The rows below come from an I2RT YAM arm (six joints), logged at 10 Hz.
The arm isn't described. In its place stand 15 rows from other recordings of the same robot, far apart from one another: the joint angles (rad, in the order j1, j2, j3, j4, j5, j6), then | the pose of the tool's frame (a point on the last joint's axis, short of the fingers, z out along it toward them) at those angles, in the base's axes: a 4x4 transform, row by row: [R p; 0 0 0 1], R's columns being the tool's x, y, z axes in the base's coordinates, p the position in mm.
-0.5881 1.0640 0.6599 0.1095 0.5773 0.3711 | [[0.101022, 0.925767, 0.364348, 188.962], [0.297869, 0.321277, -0.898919, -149.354], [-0.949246, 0.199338, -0.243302, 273.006], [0, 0, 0, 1]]
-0.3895 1.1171 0.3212 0.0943 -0.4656 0.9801 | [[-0.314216, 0.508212, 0.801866, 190.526], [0.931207, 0.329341, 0.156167, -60.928], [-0.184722, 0.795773, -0.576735, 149.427], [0, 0, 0, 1]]
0.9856 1.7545 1.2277 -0.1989 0.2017 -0.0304 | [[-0.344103, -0.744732, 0.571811, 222.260], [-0.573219, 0.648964, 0.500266, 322.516], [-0.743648, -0.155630, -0.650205, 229.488], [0, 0, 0, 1]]
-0.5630 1.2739 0.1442 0.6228 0.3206 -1.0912 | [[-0.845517, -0.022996, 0.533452, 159.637], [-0.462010, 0.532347, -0.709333, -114.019], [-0.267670, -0.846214, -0.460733, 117.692], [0, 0, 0, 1]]
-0.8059 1.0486 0.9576 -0.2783 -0.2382 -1.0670 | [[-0.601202, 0.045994, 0.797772, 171.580], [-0.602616, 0.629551, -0.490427, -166.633], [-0.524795, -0.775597, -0.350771, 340.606], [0, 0, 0, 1]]
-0.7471 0.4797 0.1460 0.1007 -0.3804 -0.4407 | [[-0.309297, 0.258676, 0.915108, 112.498], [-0.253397, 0.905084, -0.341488, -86.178], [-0.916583, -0.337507, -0.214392, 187.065], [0, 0, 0, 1]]
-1.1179 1.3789 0.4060 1.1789 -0.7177 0.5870 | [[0.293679, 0.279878, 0.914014, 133.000], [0.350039, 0.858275, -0.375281, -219.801], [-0.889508, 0.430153, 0.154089, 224.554], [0, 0, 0, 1]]
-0.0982 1.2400 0.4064 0.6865 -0.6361 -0.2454 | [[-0.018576, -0.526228, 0.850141, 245.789], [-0.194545, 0.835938, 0.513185, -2.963], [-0.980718, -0.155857, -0.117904, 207.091], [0, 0, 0, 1]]
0.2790 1.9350 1.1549 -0.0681 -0.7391 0.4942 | [[-0.934488, -0.214174, 0.284363, 374.789], [0.096960, 0.615460, 0.782181, 132.313], [-0.342537, 0.758510, -0.554374, 155.273], [0, 0, 0, 1]]
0.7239 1.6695 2.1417 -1.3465 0.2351 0.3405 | [[-0.719441, -0.309642, 0.621712, 235.203], [-0.202505, 0.949749, 0.238682, 196.850], [-0.664376, 0.045817, -0.745993, 457.765], [0, 0, 0, 1]]
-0.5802 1.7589 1.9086 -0.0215 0.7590 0.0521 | [[0.157222, 0.961695, 0.224552, 322.521], [-0.057876, 0.235962, -0.970037, -240.691], [-0.985866, 0.139515, 0.092758, 481.475], [0, 0, 0, 1]]
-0.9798 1.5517 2.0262 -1.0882 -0.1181 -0.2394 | [[-0.494534, 0.672856, 0.550182, 167.784], [0.314411, 0.728628, -0.608480, -242.522], [-0.810297, -0.127931, -0.571885, 479.788], [0, 0, 0, 1]]
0.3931 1.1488 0.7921 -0.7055 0.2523 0.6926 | [[-0.786063, 0.316134, 0.531192, 202.208], [0.343414, 0.937854, -0.049968, 74.232], [-0.513977, 0.143141, -0.845777, 230.272], [0, 0, 0, 1]]
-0.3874 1.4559 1.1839 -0.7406 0.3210 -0.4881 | [[-0.934317, 0.084995, 0.346161, 272.537], [-0.099392, 0.870511, -0.482009, -123.331], [-0.342305, -0.484754, -0.804885, 276.313], [0, 0, 0, 1]]
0.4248 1.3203 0.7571 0.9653 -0.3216 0.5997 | [[-0.075911, -0.742802, 0.665194, 262.256], [0.553355, 0.523580, 0.647814, 130.980], [-0.829480, 0.417264, 0.371287, 331.368], [0, 0, 0, 1]]
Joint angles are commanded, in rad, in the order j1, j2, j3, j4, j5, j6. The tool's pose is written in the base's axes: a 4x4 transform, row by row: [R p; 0 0 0 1], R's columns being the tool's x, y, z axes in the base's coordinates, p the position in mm. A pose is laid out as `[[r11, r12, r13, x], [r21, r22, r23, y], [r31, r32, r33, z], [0, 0, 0, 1]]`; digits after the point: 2 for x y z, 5 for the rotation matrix.
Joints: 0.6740, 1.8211, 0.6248, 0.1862, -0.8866, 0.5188
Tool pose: [[-0.92987, -0.29408, -0.22103, 203.25], [-0.34166, 0.46759, 0.81525, 197.66], [-0.13640, 0.83359, -0.53527, 81.48], [0, 0, 0, 1]]
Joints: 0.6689, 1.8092, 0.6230, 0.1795, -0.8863, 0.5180
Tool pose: [[-0.93103, -0.29472, -0.21523, 203.72], [-0.33688, 0.46727, 0.81742, 196.19], [-0.14034, 0.83355, -0.53432, 83.89], [0, 0, 0, 1]]
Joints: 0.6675, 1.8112, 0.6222, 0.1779, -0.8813, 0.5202
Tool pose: [[-0.93315, -0.29006, -0.21236, 203.79], [-0.33289, 0.47423, 0.81504, 195.60], [-0.13570, 0.83125, -0.53908, 83.01], [0, 0, 0, 1]]
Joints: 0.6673, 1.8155, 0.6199, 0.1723, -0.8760, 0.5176
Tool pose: [[-0.93429, -0.28542, -0.21362, 202.98], [-0.33281, 0.48342, 0.80966, 194.73], [-0.12783, 0.82755, -0.54665, 81.02], [0, 0, 0, 1]]
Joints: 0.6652, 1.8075, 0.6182, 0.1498, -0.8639, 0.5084
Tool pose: [[-0.93522, -0.28474, -0.21042, 202.03], [-0.33183, 0.49770, 0.80136, 192.90], [-0.12346, 0.81928, -0.55995, 81.36], [0, 0, 0, 1]]
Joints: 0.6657, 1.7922, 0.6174, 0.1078, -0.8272, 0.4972
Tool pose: [[-0.93808, -0.28457, -0.19757, 200.25], [-0.32612, 0.53304, 0.78072, 190.57], [-0.11685, 0.79680, -0.59283, 82.25], [0, 0, 0, 1]]
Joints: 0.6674, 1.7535, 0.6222, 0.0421, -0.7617, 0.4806
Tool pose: [[-0.94039, -0.29800, -0.16389, 198.99], [-0.31511, 0.58215, 0.74954, 188.10], [-0.12795, 0.75650, -0.64135, 88.51], [0, 0, 0, 1]]
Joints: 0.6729, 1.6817, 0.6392, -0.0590, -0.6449, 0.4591
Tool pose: [[-0.94018, -0.32801, -0.09201, 198.49], [-0.29646, 0.65468, 0.69535, 185.56], [-0.16785, 0.68103, -0.71276, 103.15], [0, 0, 0, 1]]
